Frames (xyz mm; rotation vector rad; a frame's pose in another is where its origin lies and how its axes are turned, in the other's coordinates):
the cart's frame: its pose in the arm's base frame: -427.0 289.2 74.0 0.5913 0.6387 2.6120
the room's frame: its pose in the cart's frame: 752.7 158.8 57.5 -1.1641 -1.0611 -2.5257
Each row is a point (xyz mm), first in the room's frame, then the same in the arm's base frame.
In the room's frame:
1: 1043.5 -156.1 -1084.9
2: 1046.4 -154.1 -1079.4
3: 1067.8 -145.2 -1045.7
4: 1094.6 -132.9 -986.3
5: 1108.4 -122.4 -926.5
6: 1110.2 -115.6 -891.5
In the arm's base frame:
1: 334.8 314.3 -90.9
2: 335.0 315.1 -84.5
3: 339.1 315.9 -43.8
4: 336.4 316.0 22.5
5: 321.8 316.5 83.0
6: 307.8 318.6 115.8

